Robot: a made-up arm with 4 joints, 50 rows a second.
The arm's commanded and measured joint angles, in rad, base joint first. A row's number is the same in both.
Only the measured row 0 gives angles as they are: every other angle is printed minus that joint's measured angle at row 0.
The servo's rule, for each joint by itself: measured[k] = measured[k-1] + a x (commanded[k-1-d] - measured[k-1]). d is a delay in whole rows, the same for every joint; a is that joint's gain. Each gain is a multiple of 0.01, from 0.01 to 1. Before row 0 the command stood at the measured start. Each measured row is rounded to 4 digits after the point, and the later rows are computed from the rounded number. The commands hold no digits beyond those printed.
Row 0, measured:
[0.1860 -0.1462 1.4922 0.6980]
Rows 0 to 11, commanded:
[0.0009 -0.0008 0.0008 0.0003]
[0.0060 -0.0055 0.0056 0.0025]
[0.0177 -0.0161 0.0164 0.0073]
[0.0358 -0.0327 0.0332 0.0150]
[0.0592 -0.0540 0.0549 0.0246]
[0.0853 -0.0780 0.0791 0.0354]
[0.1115 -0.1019 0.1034 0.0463]
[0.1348 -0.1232 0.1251 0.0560]
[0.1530 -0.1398 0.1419 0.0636]
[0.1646 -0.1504 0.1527 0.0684]
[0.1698 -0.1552 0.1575 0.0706]
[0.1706 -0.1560 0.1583 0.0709]
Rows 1 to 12, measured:
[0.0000 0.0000 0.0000 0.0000]
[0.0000 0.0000 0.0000 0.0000]
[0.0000 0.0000 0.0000 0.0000]
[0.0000 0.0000 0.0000 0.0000]
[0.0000 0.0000 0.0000 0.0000]
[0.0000 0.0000 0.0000 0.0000]
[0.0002 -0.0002 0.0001 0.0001]
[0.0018 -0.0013 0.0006 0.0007]
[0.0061 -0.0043 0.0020 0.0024]
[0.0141 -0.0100 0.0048 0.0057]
[0.0263 -0.0188 0.0093 0.0106]
[0.0422 -0.0306 0.0156 0.0170]
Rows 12 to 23, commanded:
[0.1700 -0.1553 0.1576 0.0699]
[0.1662 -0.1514 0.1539 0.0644]
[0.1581 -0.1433 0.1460 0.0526]
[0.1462 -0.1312 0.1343 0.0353]
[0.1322 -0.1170 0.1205 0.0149]
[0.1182 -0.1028 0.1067 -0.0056]
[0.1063 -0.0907 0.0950 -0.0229]
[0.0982 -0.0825 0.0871 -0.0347]
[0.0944 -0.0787 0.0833 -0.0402]
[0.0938 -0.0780 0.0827 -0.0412]
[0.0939 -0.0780 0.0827 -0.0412]
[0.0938 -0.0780 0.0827 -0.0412]
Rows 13 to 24, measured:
[0.0609 -0.0449 0.0235 0.0246]
[0.0809 -0.0606 0.0326 0.0328]
[0.1004 -0.0764 0.0424 0.0408]
[0.1177 -0.0912 0.0523 0.0480]
[0.1318 -0.1040 0.0618 0.0539]
[0.1423 -0.1144 0.0705 0.0583]
[0.1498 -0.1226 0.0783 0.0613]
[0.1542 -0.1284 0.0851 0.0621]
[0.1553 -0.1314 0.0906 0.0596]
[0.1528 -0.1314 0.0945 0.0533]
[0.1472 -0.1285 0.0968 0.0433]
[0.1394 -0.1234 0.0977 0.0306]

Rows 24 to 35, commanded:
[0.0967 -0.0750 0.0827 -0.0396]
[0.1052 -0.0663 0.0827 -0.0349]
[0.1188 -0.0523 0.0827 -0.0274]
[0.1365 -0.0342 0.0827 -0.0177]
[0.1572 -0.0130 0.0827 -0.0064]
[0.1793 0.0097 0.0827 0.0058]
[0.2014 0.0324 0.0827 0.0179]
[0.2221 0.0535 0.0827 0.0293]
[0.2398 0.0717 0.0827 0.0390]
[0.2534 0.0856 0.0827 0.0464]
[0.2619 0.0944 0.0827 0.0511]
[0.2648 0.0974 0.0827 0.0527]
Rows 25 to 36, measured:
[0.1305 -0.1169 0.0975 0.0167]
[0.1218 -0.1100 0.0966 0.0033]
[0.1144 -0.1037 0.0954 -0.0080]
[0.1088 -0.0986 0.0943 -0.0166]
[0.1048 -0.0945 0.0933 -0.0230]
[0.1018 -0.0912 0.0923 -0.0277]
[0.1004 -0.0880 0.0914 -0.0308]
[0.1017 -0.0837 0.0906 -0.0319]
[0.1063 -0.0774 0.0899 -0.0307]
[0.1145 -0.0688 0.0893 -0.0273]
[0.1260 -0.0576 0.0887 -0.0219]
[0.1404 -0.0441 0.0882 -0.0147]

